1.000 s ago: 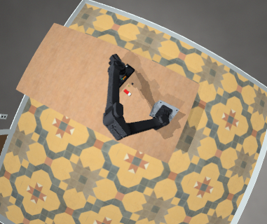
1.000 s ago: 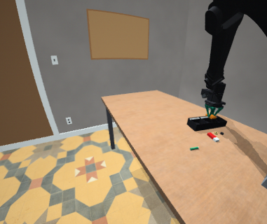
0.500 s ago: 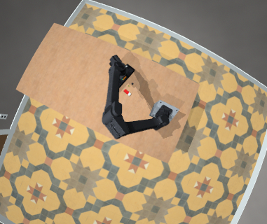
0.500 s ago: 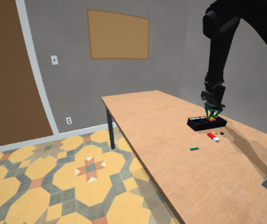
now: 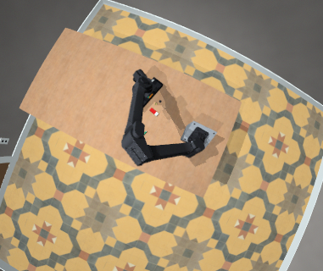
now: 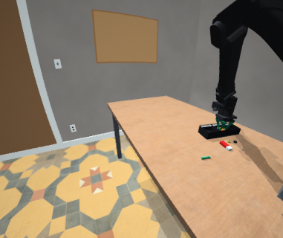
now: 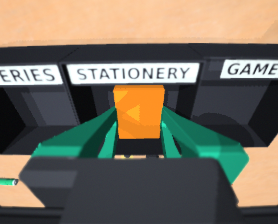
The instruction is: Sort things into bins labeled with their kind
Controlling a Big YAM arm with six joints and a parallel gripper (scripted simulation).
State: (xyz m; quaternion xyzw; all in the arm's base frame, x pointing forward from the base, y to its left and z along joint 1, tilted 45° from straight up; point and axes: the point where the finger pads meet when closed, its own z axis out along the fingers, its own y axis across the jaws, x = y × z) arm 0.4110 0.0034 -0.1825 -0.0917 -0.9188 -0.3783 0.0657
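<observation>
The yellow nut is 8 cm behind my hand, 3 cm to the left of it and 3 cm below it. Also, from my hand: orange block 1 cm below; black nut 10 cm behind, 3 cm below; green battery 11 cm behind, 26 cm to the left, 3 cm below.
</observation>
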